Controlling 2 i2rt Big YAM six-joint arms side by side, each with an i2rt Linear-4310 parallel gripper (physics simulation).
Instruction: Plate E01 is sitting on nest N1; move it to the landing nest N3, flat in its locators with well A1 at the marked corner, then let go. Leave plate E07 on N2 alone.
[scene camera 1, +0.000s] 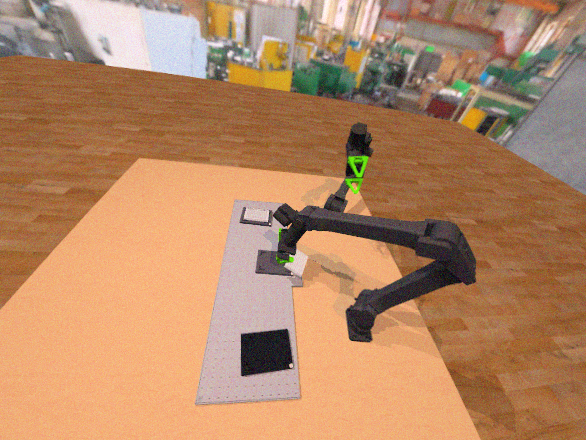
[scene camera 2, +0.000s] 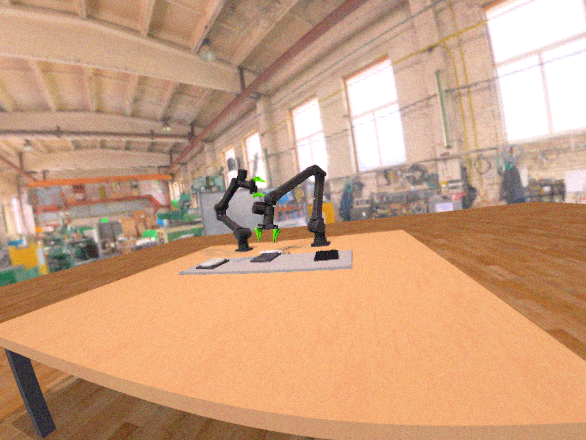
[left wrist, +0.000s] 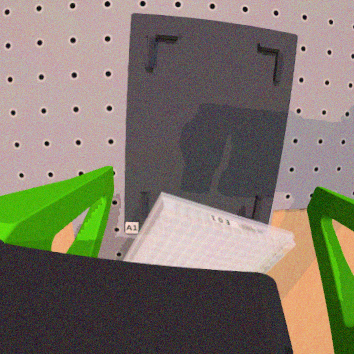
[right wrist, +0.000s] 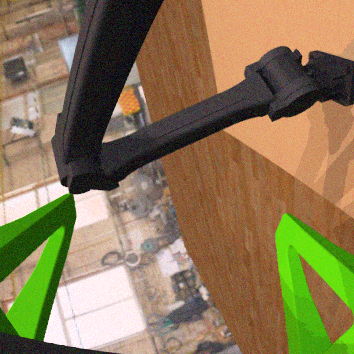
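Plate E01 (scene camera 1: 298, 263) (scene camera 2: 271, 252) (left wrist: 215, 235) is white and lies turned askew and tilted, partly over one end of the middle dark grey nest (scene camera 1: 266, 262) (scene camera 2: 262, 258) (left wrist: 210, 90) and past its edge. It is not flat in the corner locators. The A1 tag (left wrist: 131, 227) shows beside its corner; the nest's number is not legible. My left gripper (scene camera 1: 283, 251) (scene camera 2: 267, 240) (left wrist: 215, 188) is open above the plate, its fingers clear of both sides. My right gripper (scene camera 1: 357, 184) (scene camera 2: 262, 187) (right wrist: 178, 214) is open and empty, high up and away from the plates.
Another white plate (scene camera 1: 256, 215) (scene camera 2: 212, 262) sits in a dark nest at the board's far end in scene camera 1. A black nest (scene camera 1: 265, 352) (scene camera 2: 326, 255) stands at the other end. All are on the perforated grey board (scene camera 1: 250, 305) (scene camera 2: 300, 266). The left forearm reaches over the table's right part.
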